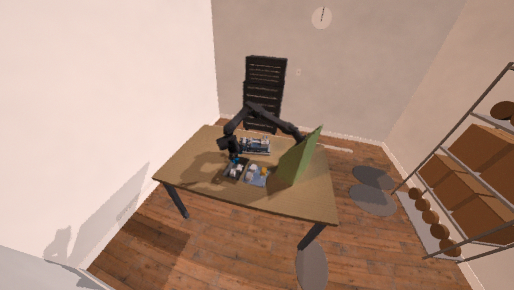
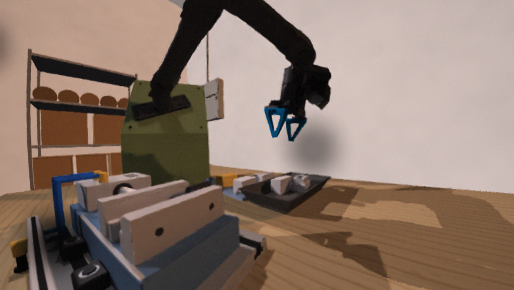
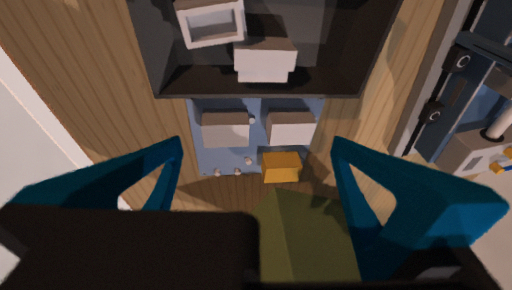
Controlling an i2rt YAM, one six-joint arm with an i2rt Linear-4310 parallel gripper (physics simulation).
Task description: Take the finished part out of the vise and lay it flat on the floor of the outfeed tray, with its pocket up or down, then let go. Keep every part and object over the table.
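Where they show: gripper, fingertip midpoint: (image 1: 238, 159) (image 2: 283, 139) (image 3: 256, 144); arm's base at its link origin: (image 1: 301, 140) (image 2: 163, 107).
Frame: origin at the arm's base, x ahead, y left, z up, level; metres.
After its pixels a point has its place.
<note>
My gripper (image 1: 235, 160) @[x 0.447, y 0.067, z -0.142 m] (image 2: 283, 138) @[x 0.447, y 0.067, z -0.142 m] (image 3: 256, 144) @[x 0.447, y 0.067, z -0.142 m] is open and empty, with its blue fingers wide apart, above the outfeed tray (image 2: 287, 202) @[x 0.498, y -0.098, z -0.258 m] (image 3: 345, 50) @[x 0.420, y -0.050, z -0.284 m]. Two pale stepped parts are in the dark tray. One part (image 2: 301, 183) @[x 0.498, y 0.057, z -0.263 m] (image 3: 212, 26) @[x 0.488, y 0.085, z -0.265 m] shows its pocket facing up. The other part (image 2: 281, 185) @[x 0.452, y 0.018, z -0.262 m] (image 3: 265, 61) @[x 0.449, y 0.045, z -0.247 m] is beside it, near the tray wall by the blue plate. It shows a stepped profile and seems to rest on its side; its pocket is not visible. The vise (image 1: 256, 145) @[x 0.312, y -0.226, z -0.238 m] (image 2: 172, 220) @[x 0.440, y -0.279, z -0.216 m] shows pale jaws with no part visible between them.
A blue plate (image 1: 256, 181) @[x 0.309, y 0.148, z -0.290 m] (image 3: 255, 135) @[x 0.320, y 0.081, z -0.290 m] with two pale blocks (image 3: 225, 131) @[x 0.372, y 0.112, z -0.254 m] (image 3: 291, 129) @[x 0.347, y 0.030, z -0.254 m] and an orange block (image 1: 263, 171) @[x 0.256, y 0.077, z -0.254 m] (image 3: 281, 167) @[x 0.271, y 0.054, z -0.255 m] adjoins the tray. A green panel (image 1: 301, 159) @[x 0.033, y 0.167, z -0.029 m] (image 2: 165, 150) @[x 0.059, y -0.035, z -0.165 m] stands beyond the plate. The wooden table (image 1: 190, 160) @[x 0.886, y -0.050, z -0.298 m] carries all of these.
</note>
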